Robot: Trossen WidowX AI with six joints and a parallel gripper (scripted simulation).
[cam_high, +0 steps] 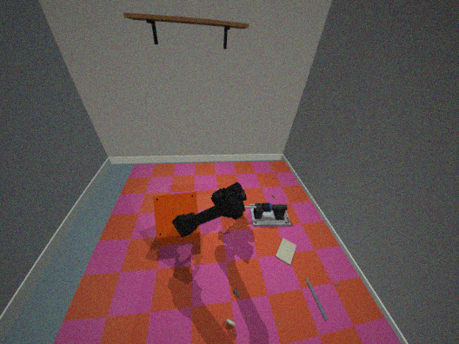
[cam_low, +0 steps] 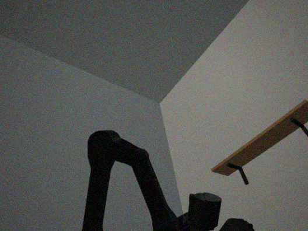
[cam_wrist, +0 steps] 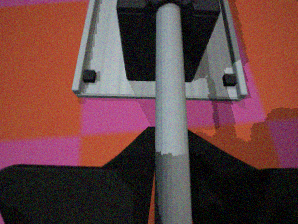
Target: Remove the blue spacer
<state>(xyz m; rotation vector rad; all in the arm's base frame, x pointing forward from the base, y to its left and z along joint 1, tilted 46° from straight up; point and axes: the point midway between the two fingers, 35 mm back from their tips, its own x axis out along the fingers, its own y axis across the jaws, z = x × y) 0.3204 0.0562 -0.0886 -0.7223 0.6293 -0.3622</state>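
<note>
Now: the grey shaft 60 mm ahead of my gripper tip, 20 mm above it and 10 mm to the right of it. Round my gripper tip: blue spacer: 150 mm ahead, 20 mm above, 10 mm to the right; then fixture: 170 mm ahead, 20 mm to the right, 10 mm below; then cream card: 250 mm to the right, 180 mm ahead, 50 mm below.
</note>
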